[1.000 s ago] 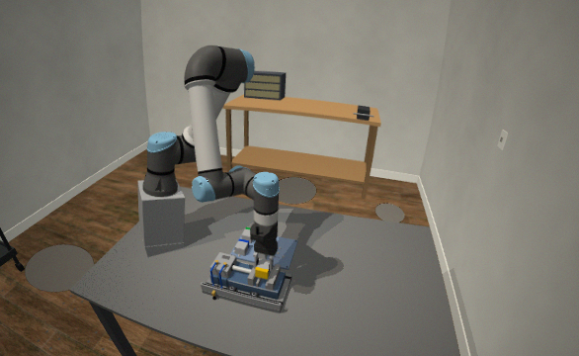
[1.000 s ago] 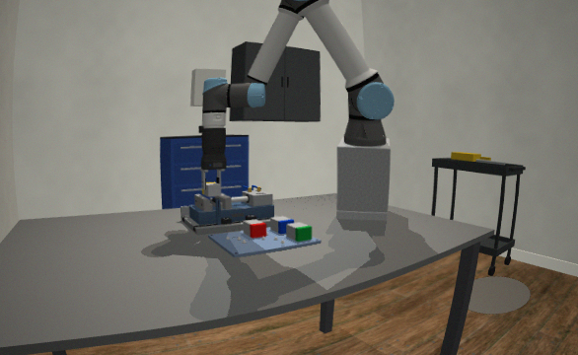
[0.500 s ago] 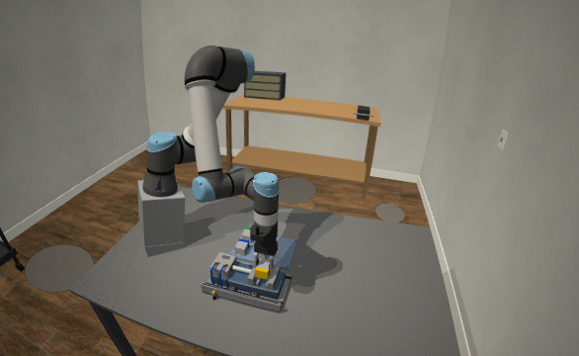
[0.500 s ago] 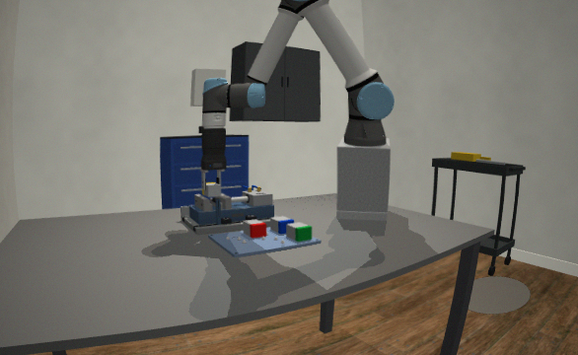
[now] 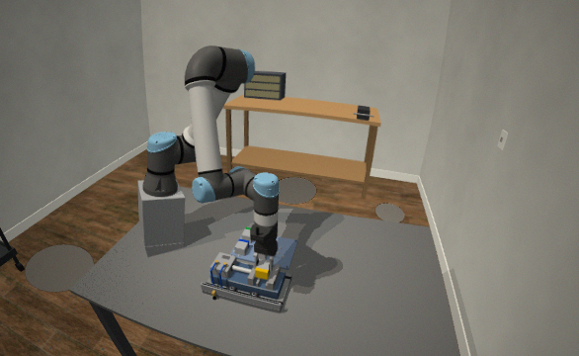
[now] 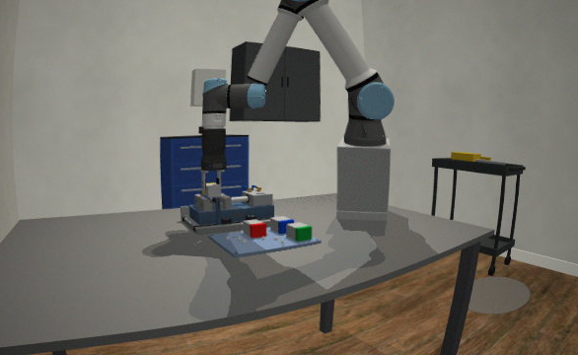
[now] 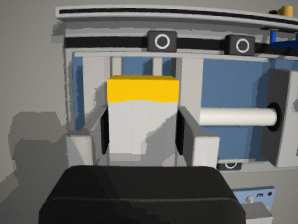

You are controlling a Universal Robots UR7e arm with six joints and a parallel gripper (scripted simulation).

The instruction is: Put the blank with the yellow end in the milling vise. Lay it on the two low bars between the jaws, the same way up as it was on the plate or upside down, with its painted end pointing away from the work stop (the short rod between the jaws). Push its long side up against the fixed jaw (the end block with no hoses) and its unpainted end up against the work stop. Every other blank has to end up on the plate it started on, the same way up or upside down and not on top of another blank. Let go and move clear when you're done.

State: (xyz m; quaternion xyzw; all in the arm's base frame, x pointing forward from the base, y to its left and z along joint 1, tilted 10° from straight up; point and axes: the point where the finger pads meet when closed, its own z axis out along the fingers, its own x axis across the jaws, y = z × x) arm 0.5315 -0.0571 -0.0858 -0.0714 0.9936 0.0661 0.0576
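Now: the yellow-ended blank 20 mm below my hand. From my hand the other things lie so: hosed block: 160 mm behind, 60 mm below, 20 mm to the right; then red-ended blank: 170 mm to the left, 110 mm below, 90 mm behind; then work stop: 50 mm to the left, 40 mm below.
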